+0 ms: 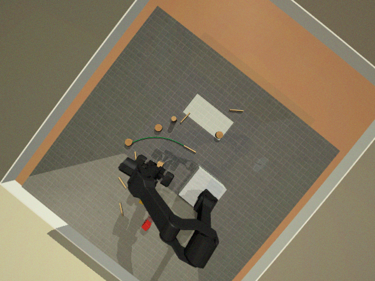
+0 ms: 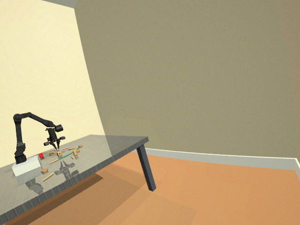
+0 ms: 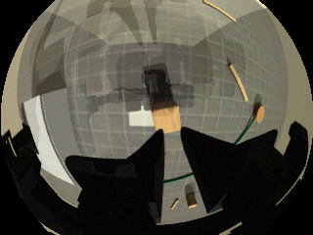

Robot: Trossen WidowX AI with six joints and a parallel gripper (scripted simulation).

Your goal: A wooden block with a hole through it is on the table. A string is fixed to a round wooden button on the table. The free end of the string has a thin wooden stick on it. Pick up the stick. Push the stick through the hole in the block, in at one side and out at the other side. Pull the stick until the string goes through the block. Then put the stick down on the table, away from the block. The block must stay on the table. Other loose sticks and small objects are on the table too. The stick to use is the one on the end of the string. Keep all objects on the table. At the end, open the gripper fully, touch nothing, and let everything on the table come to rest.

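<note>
Right now my gripper tip is 4 cm above the wooden block. Round my gripper tip: yellow cube (22 cm to the left, 8 cm behind, 5 cm below); then round button (21 cm ahead, 5 cm below, 3 cm to the left); then thin wooden stick (17 cm to the right, 6 cm below, 4 cm behind).
</note>
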